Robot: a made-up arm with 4 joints.
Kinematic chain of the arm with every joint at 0, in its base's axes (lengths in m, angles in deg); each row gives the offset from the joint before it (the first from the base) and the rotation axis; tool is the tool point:
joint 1: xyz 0 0 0.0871 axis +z
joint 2: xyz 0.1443 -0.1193 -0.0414 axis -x
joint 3: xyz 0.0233 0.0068 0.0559 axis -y
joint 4: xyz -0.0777 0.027 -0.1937 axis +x
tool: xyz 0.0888 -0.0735 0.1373
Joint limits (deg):
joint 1: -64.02..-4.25
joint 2: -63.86..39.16
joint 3: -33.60..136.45
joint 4: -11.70..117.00
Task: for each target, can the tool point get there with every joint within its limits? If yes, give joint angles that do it. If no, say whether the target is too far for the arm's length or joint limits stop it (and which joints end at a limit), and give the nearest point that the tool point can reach.
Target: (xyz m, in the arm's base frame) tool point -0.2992 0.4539 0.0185
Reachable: no: joint limits stop it (at a limit: joint 1, joint 2, joint 3, joint 4) | nearest point 0.0028 0.0521 -0.0999 | short by 0.516 m
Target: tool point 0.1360 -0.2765 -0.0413
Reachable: yes | joints -14.40 0.05 8.62 44.14
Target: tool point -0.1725 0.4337 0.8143
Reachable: no: too far | nearest point 0.3819 -0.0031 0.3105 | short by 0.867 m
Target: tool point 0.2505 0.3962 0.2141
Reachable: no: joint limits stop it (at a limit: joint 1, joint 2, joint 3, joint 4) | nearest point 0.3819 -0.0031 0.3105 | short by 0.431 m
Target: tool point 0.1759 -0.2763 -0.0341
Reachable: yes | joints -20.17 -27.92 41.14 36.99
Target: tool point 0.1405 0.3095 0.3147
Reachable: no: joint limits stop it (at a limit: joint 1, joint 2, joint 3, joint 4) | nearest point 0.3819 -0.0031 0.3105 | short by 0.395 m
